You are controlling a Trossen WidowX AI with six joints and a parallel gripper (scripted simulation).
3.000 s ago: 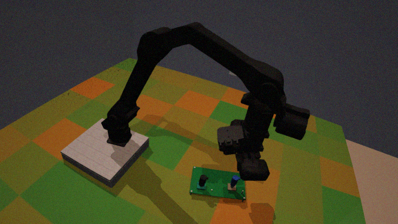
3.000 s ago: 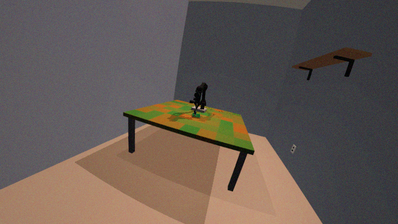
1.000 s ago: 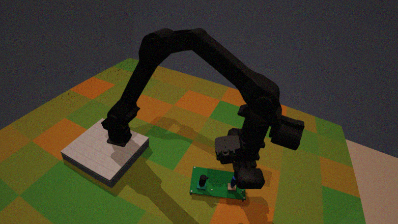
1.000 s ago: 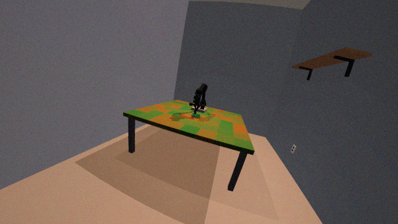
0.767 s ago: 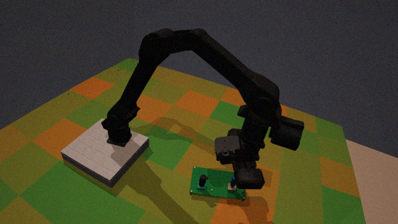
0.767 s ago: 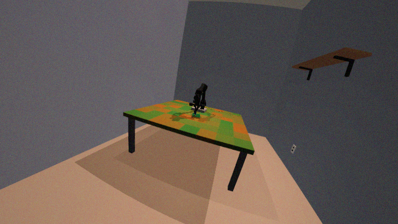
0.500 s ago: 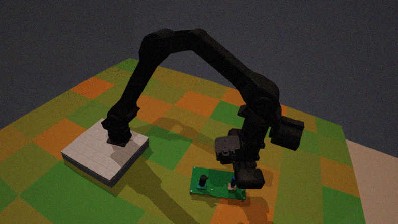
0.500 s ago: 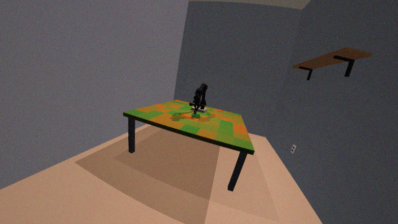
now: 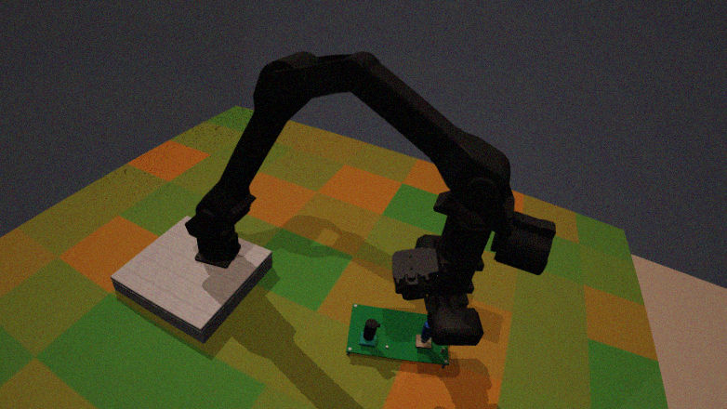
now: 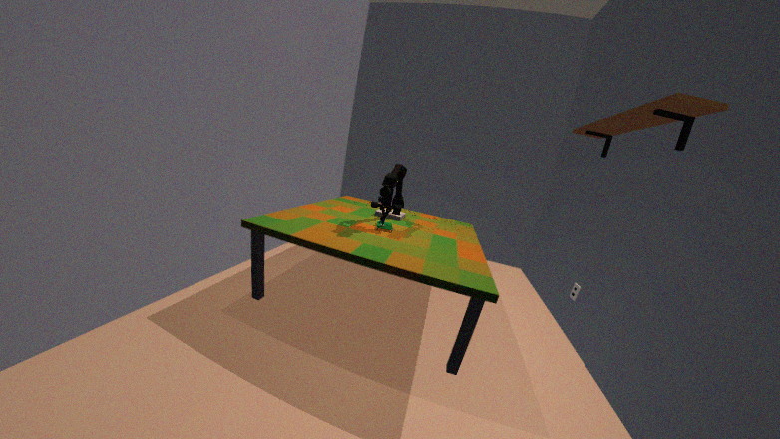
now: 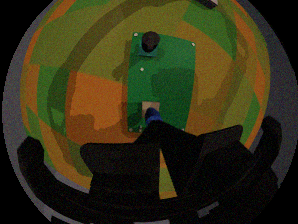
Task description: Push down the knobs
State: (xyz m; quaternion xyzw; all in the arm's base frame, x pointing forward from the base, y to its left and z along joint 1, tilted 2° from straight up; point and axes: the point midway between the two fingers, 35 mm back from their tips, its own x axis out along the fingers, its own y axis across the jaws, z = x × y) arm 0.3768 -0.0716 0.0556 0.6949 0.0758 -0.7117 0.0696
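The blue knob is 10 mm below my gripper tip. Round my gripper tip: black knob (90 mm behind, 20 mm to the right, 20 mm below).
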